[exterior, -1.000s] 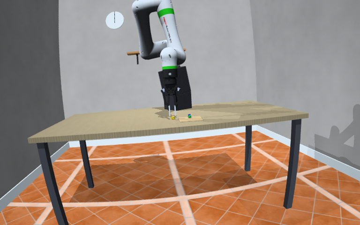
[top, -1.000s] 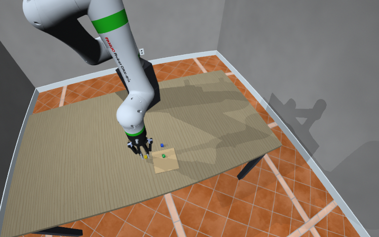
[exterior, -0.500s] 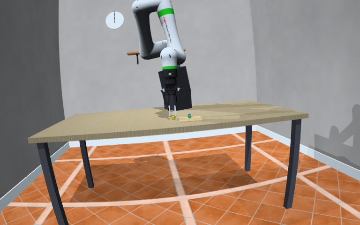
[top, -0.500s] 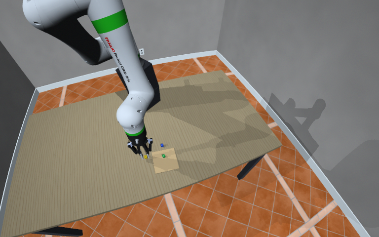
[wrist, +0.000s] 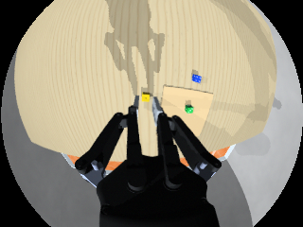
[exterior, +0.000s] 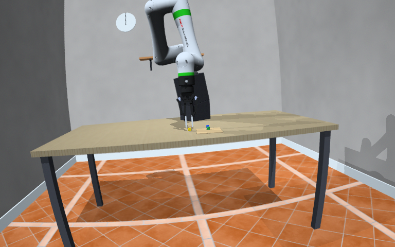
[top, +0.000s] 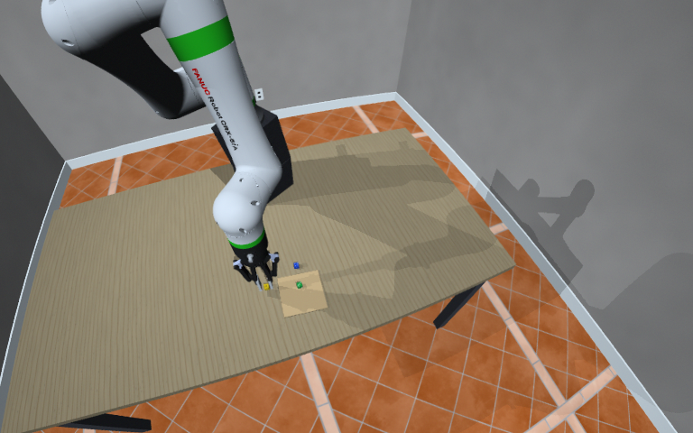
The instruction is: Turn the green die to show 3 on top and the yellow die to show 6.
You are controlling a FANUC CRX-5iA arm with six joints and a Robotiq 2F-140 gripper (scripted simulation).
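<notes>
Right now my hand is 5 cm above the yellow die and 1 cm past it. From my hand the other things lie so: tan mat: 11 cm to the left, 5 cm below, 4 cm ahead; blue die: 11 cm to the left, 6 cm behind, 5 cm below; green die: 11 cm to the left, 4 cm below, 2 cm ahead.
</notes>
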